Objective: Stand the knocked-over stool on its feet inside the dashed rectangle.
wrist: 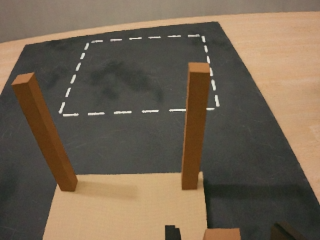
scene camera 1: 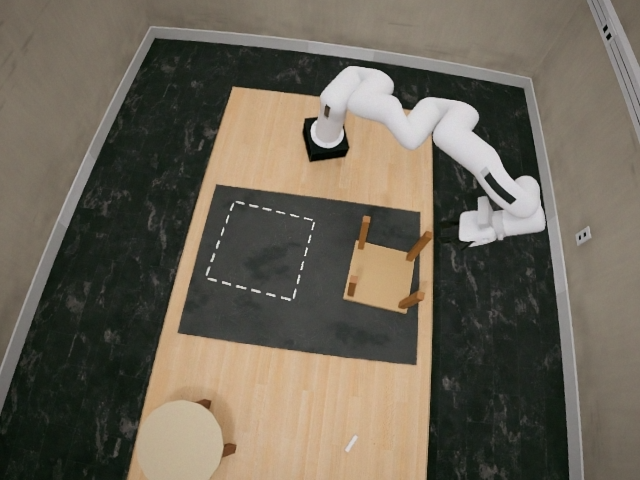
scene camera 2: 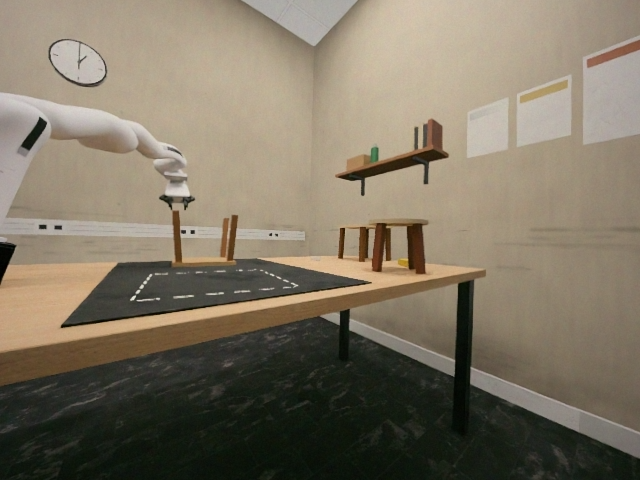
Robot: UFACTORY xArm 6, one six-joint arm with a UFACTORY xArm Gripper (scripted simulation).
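There's a stool (scene camera 1: 384, 275) that I can see, and the same stool (wrist: 175, 198) shows from the wrist. Scene camera 2 gives me the stool (scene camera 2: 178, 261) too, and my gripper (scene camera 1: 439, 232) is in view as well.
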